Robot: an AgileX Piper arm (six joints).
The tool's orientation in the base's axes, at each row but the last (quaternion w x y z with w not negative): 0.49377, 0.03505, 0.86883, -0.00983; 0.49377, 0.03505, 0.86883, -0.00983; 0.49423, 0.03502, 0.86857, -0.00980; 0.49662, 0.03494, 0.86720, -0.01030; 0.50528, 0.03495, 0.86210, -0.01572; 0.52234, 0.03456, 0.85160, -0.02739; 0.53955, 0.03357, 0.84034, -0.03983; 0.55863, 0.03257, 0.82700, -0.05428; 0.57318, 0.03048, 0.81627, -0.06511; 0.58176, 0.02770, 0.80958, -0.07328; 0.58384, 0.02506, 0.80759, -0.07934; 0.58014, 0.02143, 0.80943, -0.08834
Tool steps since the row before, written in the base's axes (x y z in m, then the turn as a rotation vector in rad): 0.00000, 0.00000, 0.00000, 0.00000, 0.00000, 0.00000; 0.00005, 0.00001, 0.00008, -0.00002, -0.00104, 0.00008; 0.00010, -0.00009, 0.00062, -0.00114, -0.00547, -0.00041; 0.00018, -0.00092, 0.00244, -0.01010, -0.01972, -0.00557; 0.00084, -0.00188, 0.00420, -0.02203, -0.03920, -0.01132; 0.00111, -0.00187, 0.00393, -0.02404, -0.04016, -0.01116; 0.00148, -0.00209, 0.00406, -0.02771, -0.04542, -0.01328; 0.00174, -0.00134, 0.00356, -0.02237, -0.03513, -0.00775; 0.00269, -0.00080, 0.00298, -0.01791, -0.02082, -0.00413; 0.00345, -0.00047, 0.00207, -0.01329, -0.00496, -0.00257; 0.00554, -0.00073, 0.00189, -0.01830, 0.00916, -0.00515; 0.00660, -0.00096, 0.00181, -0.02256, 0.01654, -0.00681
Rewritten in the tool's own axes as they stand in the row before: 0.00000, 0.00000, 0.00000, 0.00000, 0.00000, 0.00000; -0.00009, 0.00001, 0.00000, -0.00011, -0.00104, 0.00000; -0.00059, -0.00007, -0.00023, 0.00065, -0.00554, -0.00049; -0.00224, -0.00086, -0.00103, 0.00890, -0.02048, -0.00483; -0.00416, -0.00178, -0.00121, 0.01886, -0.04086, -0.01119; -0.00406, -0.00181, -0.00064, 0.01960, -0.04199, -0.01296; -0.00434, -0.00206, -0.00013, 0.02298, -0.04752, -0.01486; -0.00394, -0.00132, 0.00045, 0.01579, -0.03700, -0.01329; -0.00370, -0.00067, 0.00162, 0.01051, -0.02254, -0.01237; -0.00305, -0.00019, 0.00266, 0.00691, -0.00641, -0.01091; -0.00351, -0.00017, 0.00474, 0.01020, 0.00711, -0.01705; -0.00379, -0.00025, 0.00577, 0.01265, 0.01398, -0.02176
